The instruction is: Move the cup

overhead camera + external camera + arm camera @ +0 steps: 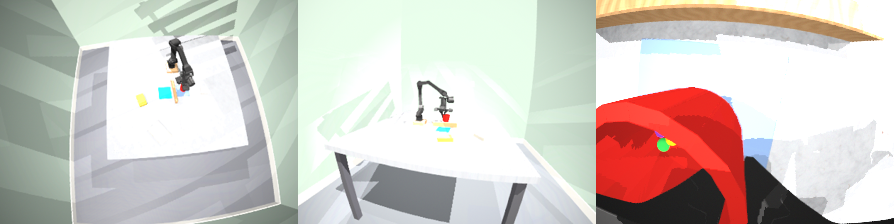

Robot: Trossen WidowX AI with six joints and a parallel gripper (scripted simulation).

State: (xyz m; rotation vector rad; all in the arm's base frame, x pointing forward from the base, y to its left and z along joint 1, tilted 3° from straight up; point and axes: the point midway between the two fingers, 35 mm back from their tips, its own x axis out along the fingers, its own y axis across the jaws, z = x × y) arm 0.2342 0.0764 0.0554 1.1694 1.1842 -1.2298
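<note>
My gripper tip is 170 mm to the left of the cyan pad, 70 mm above it and 40 mm short of it. The rest, counted from my gripper tip: thin wooden stick (80 mm to the right, 50 mm below, 30 mm ahead); red cup (30 mm ahead); pale blue pad (70 mm below, 30 mm ahead).
</note>
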